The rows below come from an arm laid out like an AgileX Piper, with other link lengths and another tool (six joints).
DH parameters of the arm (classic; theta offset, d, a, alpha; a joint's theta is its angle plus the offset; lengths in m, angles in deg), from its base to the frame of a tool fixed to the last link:
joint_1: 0 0.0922 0 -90
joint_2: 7.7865 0 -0.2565 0
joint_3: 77.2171 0 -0.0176 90
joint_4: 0 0.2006 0 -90
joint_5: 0 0 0 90
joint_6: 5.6 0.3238 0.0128 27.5
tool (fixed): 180 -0.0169 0 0
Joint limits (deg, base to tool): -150..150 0..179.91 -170..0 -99.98..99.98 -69.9..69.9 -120..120
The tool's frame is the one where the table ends.
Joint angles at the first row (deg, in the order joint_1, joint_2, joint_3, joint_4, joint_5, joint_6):
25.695 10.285 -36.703 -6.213 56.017 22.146
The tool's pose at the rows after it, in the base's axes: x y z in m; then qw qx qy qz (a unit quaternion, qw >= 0):
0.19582 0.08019 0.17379 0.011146 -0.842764 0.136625 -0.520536
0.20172 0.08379 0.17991 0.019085 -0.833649 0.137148 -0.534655
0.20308 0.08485 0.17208 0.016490 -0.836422 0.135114 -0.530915
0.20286 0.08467 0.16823 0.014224 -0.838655 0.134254 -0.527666
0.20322 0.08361 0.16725 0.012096 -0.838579 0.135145 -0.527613
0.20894 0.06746 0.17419 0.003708 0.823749 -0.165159 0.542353
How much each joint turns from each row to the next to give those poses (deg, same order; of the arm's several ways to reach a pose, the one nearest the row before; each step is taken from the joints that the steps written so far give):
0.000 -0.001 2.327 0.053 -7.323 0.013
-0.002 0.001 1.541 -0.182 -3.649 -0.001
0.000 -0.001 1.522 0.001 -0.881 -0.001
0.004 0.001 0.385 -0.006 0.146 0.006
-0.164 -0.055 0.149 -0.125 0.002 -0.008
-3.977 -1.372 0.375 -0.589 -0.916 -0.160

